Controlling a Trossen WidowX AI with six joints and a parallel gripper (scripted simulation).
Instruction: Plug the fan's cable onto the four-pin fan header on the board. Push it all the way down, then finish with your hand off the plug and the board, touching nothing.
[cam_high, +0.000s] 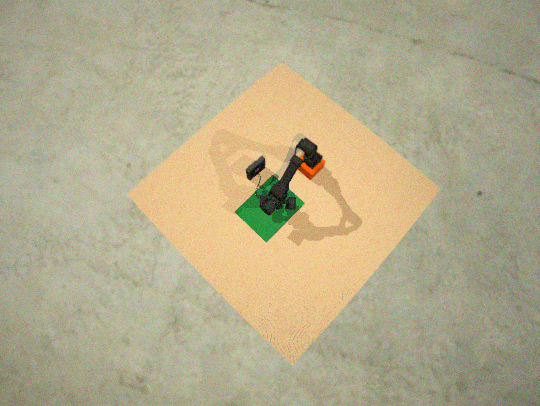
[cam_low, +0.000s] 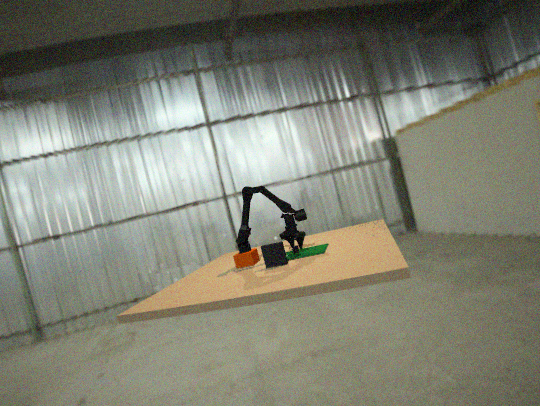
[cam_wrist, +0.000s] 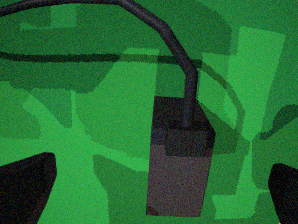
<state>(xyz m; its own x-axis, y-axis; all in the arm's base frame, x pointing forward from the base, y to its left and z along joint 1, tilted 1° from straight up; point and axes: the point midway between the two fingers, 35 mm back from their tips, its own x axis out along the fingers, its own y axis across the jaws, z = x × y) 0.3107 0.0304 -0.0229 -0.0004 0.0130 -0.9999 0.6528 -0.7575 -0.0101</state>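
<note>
My gripper tip is now 1 cm past the black plug. From my gripper tip the other things lie so: white four-pin fan header (7 cm behind, 7 cm to the right, 2 cm below); then black fan (7 cm behind, 23 cm to the right, 4 cm above); then green board (2 cm ahead, 3 cm to the right, 4 cm below).
</note>
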